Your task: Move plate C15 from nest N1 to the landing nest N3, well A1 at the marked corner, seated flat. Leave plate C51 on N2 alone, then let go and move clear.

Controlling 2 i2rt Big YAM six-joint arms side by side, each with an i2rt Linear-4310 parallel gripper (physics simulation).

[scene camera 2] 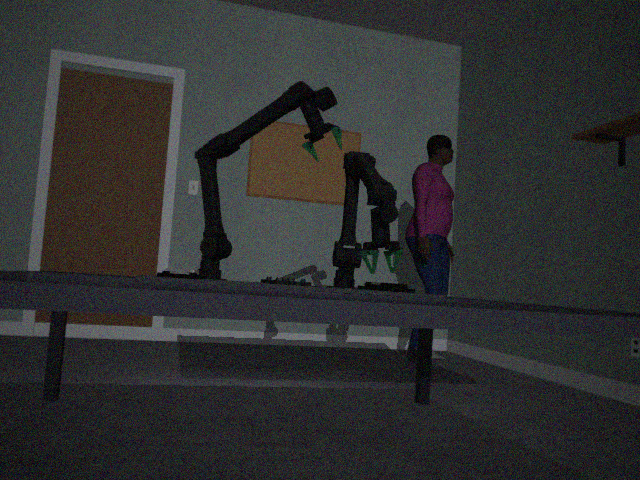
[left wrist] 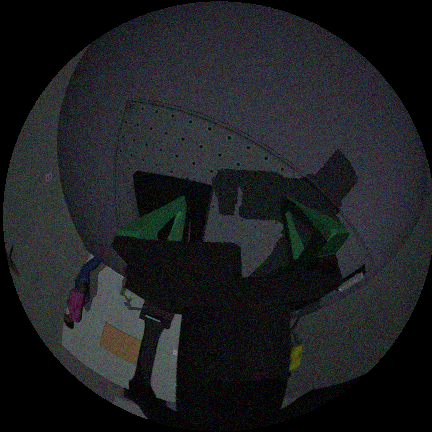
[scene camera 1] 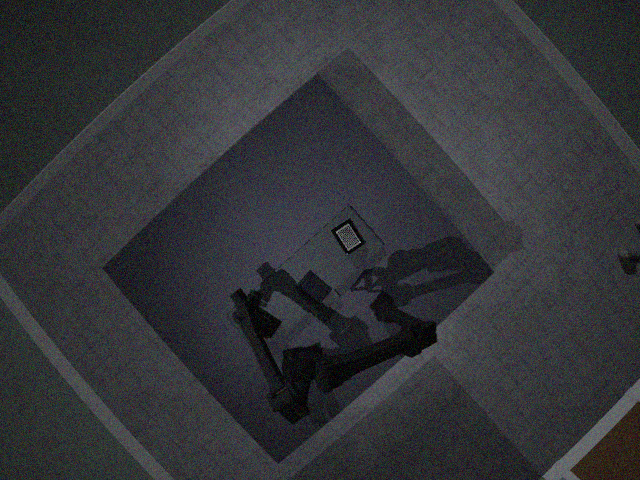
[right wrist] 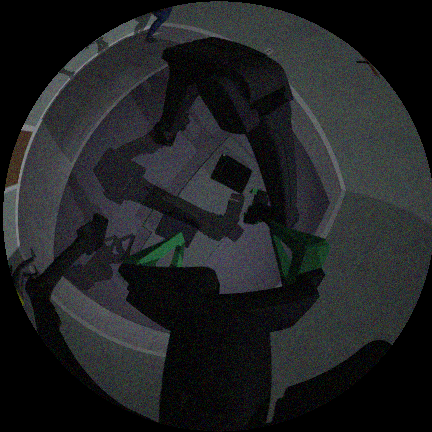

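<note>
A plate with pale wells (scene camera 1: 347, 237) sits in a dark frame in scene camera 1; its label is unreadable. Two dark nests, one (scene camera 1: 314, 286) (right wrist: 172, 227) nearer the middle and one (scene camera 1: 267, 324) (left wrist: 162, 185) (right wrist: 231, 172) at the lower left of the overhead view, lie on the board (scene camera 1: 310, 254) (left wrist: 150, 142). Whether they hold plates, and which nest is N1, N2 or N3, I cannot tell. My left gripper (scene camera 2: 382, 271) (left wrist: 233, 199) is open and empty, pointing down low over the second dark nest. My right gripper (scene camera 2: 328, 153) (right wrist: 224, 231) is open and empty, high above the table, tilted.
The left arm (scene camera 2: 350, 206) (right wrist: 272, 160) stands in the right wrist view's upper right. The right arm (scene camera 1: 369, 356) (scene camera 2: 263, 116) reaches high across the table (scene camera 1: 217, 222) (scene camera 2: 258, 304). Arm shadows darken parts of the board. A person in pink (scene camera 2: 433, 201) stands behind the table.
</note>
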